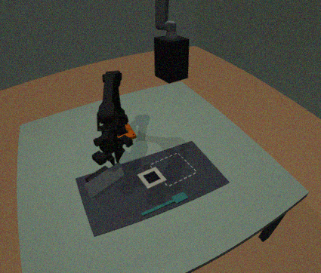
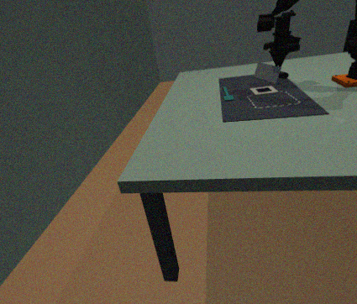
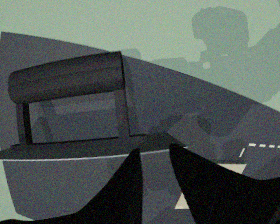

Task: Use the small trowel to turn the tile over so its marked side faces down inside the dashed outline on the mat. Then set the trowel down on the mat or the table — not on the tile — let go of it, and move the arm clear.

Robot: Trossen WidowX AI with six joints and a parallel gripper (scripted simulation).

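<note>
My gripper tip is now 11 cm short of the white tile, 12 cm to the right of it and 7 cm above it. From my gripper tip the other things lie so: dark mat: 13 cm ahead, 10 cm to the left, 9 cm below; then teal trowel: 27 cm ahead, 10 cm to the left, 7 cm below.
</note>
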